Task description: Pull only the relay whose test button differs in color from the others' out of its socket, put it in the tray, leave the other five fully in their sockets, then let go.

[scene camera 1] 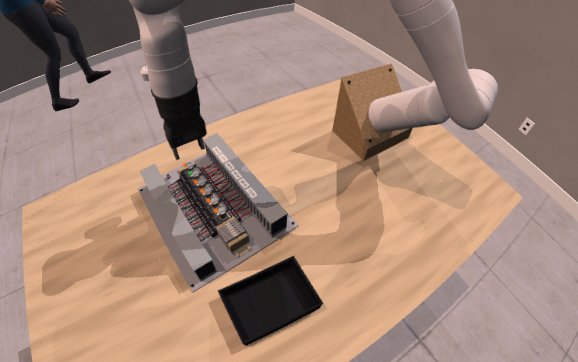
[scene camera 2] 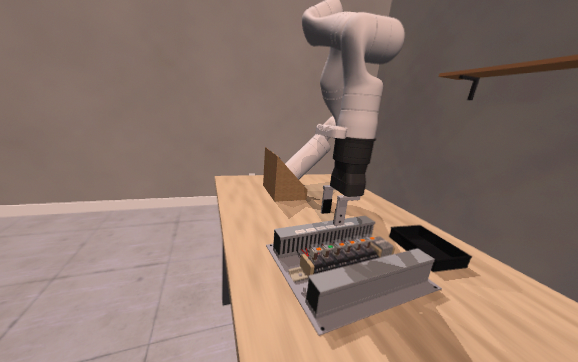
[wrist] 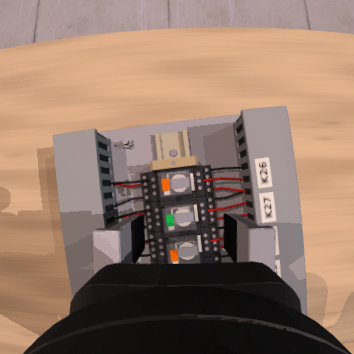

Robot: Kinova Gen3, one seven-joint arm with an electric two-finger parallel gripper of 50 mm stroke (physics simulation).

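Observation:
The relay with the green test button sits in its socket, second from the row's far end in scene camera 1. The other five relays have orange buttons and sit in the same row; one of them is at the end, and another is on the green one's other side. My gripper is open and empty above the row's far end. In the wrist view its fingers show left and right of the row. The black tray is empty, beside the panel.
Grey wire ducts flank the relay row, one with labels such as K26 and K27. Thin red and black wires run from sockets to ducts. Terminal blocks stand at the row's near end. A brown wedge-shaped block stands behind the panel.

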